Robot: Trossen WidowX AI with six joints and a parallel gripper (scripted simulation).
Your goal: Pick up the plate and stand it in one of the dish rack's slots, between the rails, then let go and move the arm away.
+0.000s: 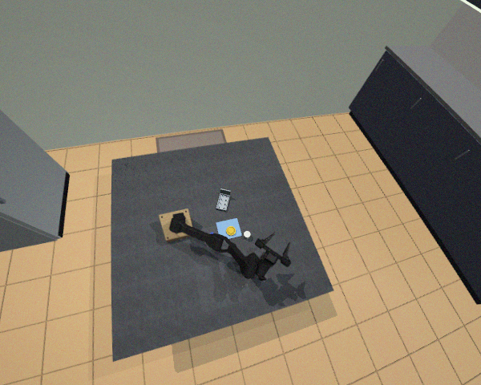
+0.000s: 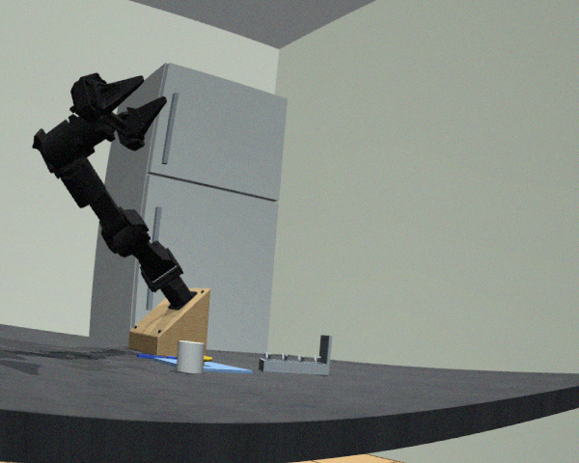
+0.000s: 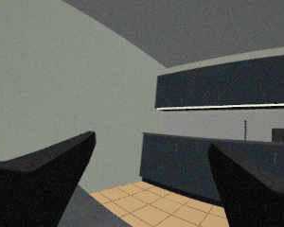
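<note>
Now: the yellow plate 180 mm behind my gripper tip, 210 mm to the left of it and 400 mm below it. Also, from my gripper tip: blue spoon (300 mm behind, 200 mm to the left, 410 mm below); then grey dish rack (180 mm behind, 430 mm to the left, 390 mm below); then white cup (80 mm behind, 150 mm to the left, 390 mm below).
</note>
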